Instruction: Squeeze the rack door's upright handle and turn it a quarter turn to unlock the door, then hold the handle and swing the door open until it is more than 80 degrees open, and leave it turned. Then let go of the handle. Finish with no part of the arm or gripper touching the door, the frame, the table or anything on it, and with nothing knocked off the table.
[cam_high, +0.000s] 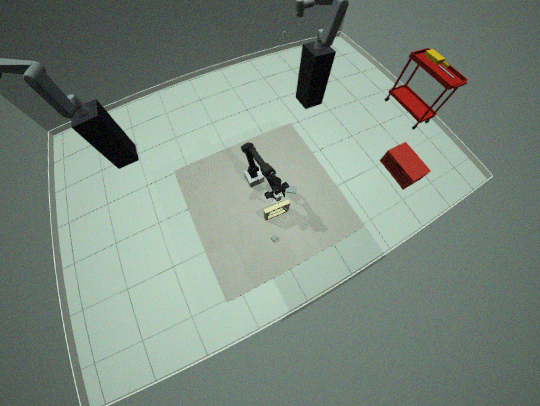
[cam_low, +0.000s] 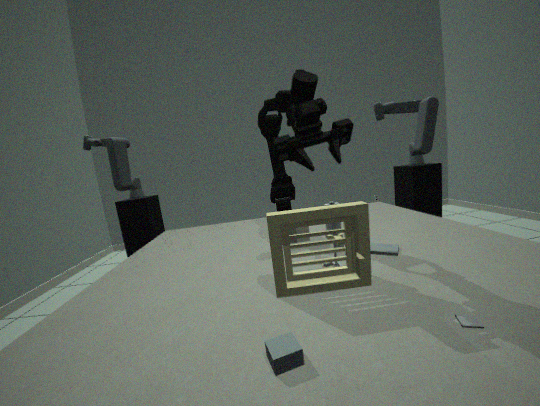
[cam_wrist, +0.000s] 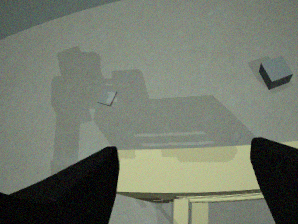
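Right now the handle is 70 mm behind my gripper tip, 20 mm to the left of it and 160 mm below it. Also, from my gripper tip: small grey cube (190 mm ahead, 140 mm to the right, 260 mm below).
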